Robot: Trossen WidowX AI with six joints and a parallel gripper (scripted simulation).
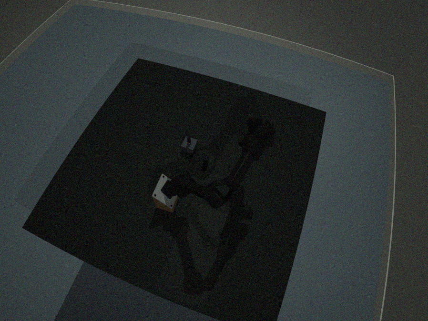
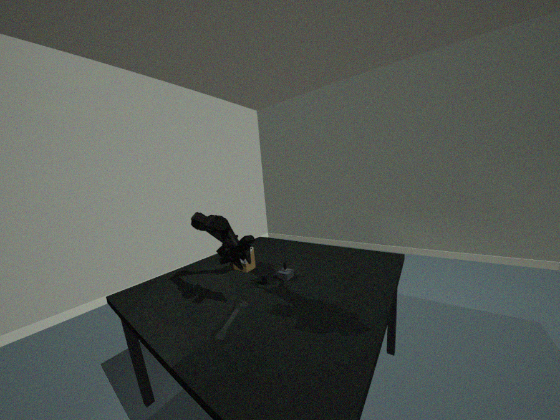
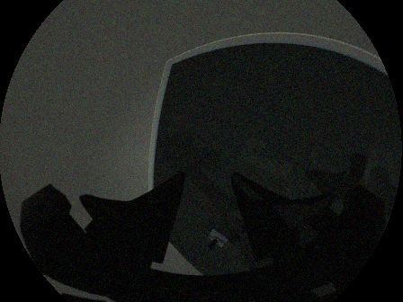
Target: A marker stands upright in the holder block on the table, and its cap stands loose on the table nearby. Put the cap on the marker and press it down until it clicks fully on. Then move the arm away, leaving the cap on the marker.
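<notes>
The dark marker cap lies 120 mm behind my gripper tip, 200 mm to the left of it and 180 mm below it.
</notes>
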